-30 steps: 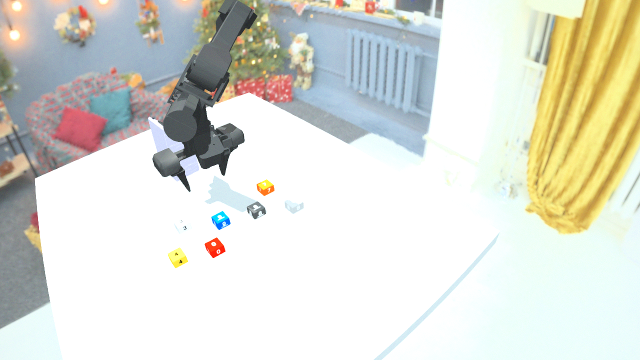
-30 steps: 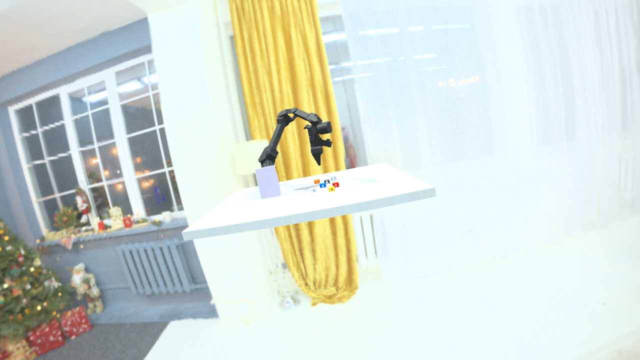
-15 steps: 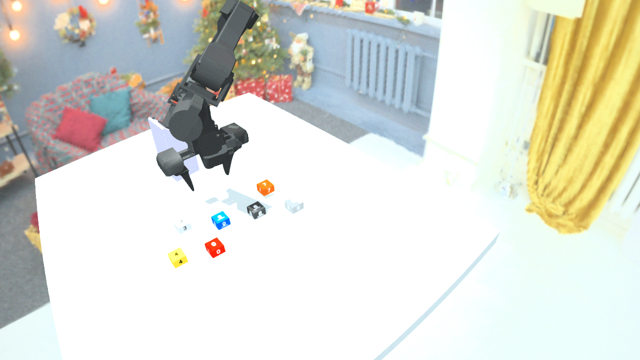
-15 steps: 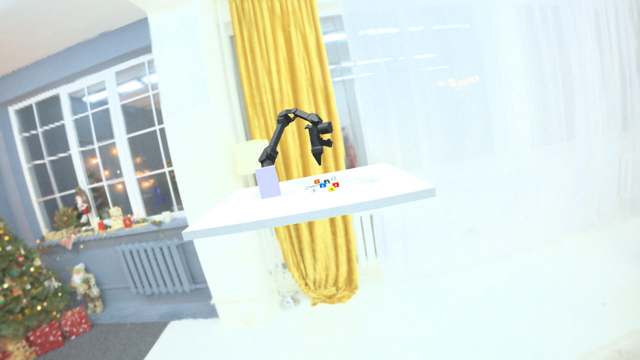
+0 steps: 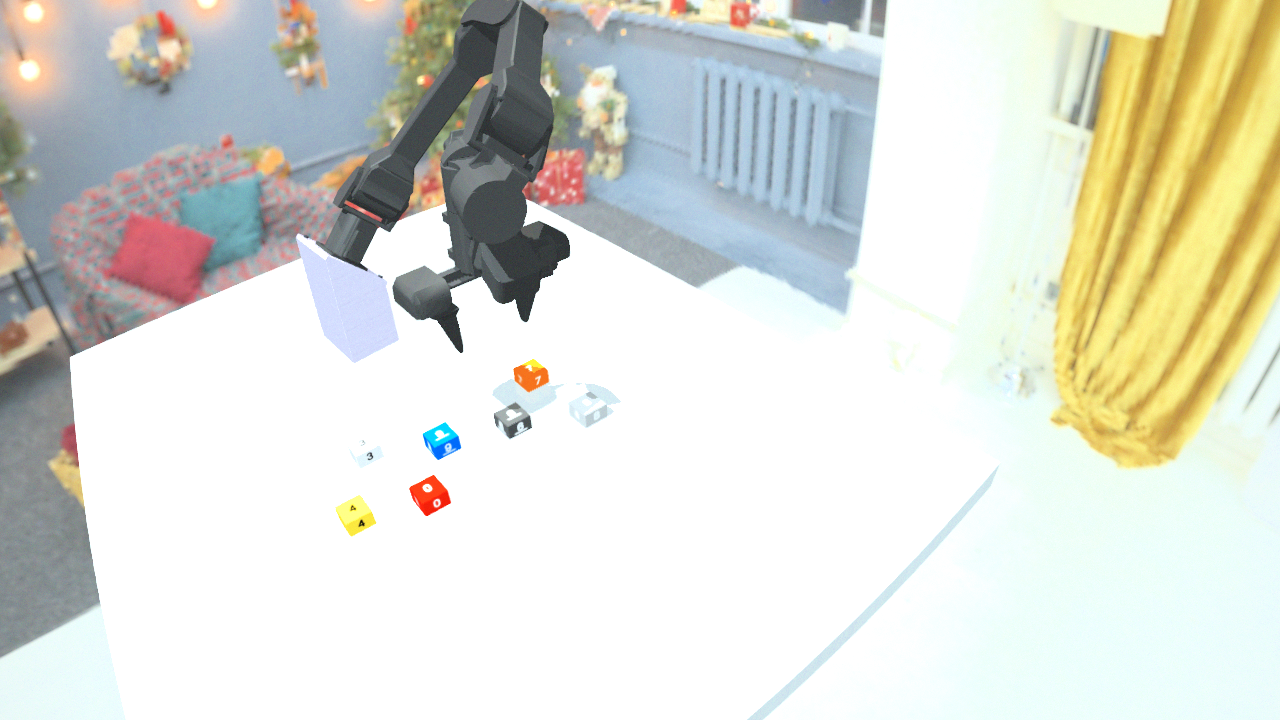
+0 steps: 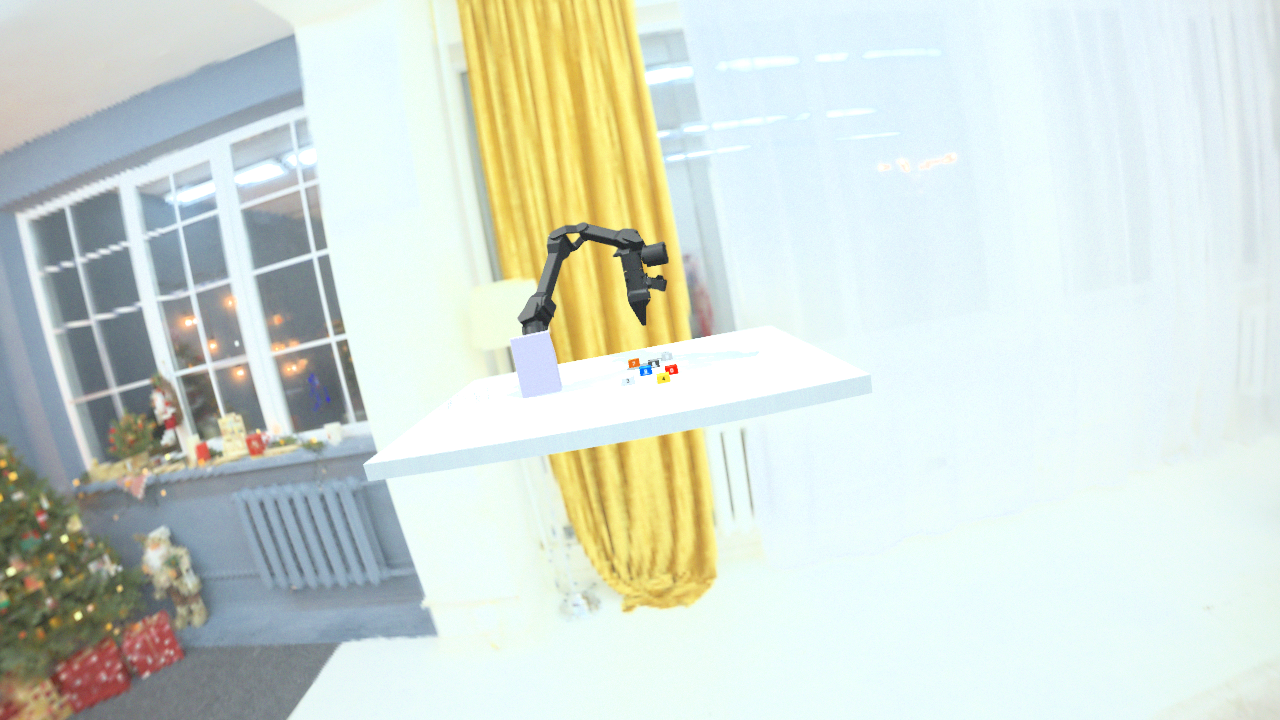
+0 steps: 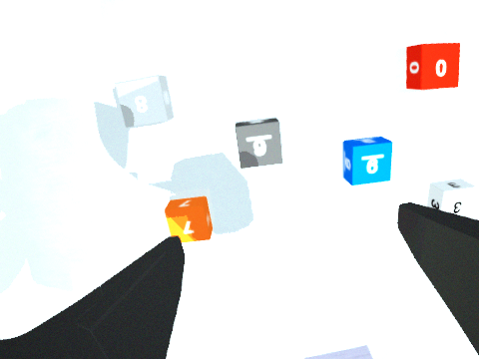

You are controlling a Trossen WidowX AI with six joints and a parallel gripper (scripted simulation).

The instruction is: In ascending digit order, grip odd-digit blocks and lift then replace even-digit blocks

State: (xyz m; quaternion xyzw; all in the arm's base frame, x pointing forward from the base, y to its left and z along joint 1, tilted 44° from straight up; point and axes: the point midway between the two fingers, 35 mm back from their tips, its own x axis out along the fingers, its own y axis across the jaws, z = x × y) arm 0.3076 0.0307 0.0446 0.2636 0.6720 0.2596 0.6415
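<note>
My gripper tip is 40 mm short of the red block marked 0, 140 mm to the left of it and 120 mm above it. The rest, counted from my gripper tip: dark grey block marked 6: 10 mm ahead, 120 mm below; then orange block marked 7: 50 mm behind, 70 mm to the left, 120 mm below; then blue block: 20 mm behind, 80 mm to the right, 120 mm below.
</note>
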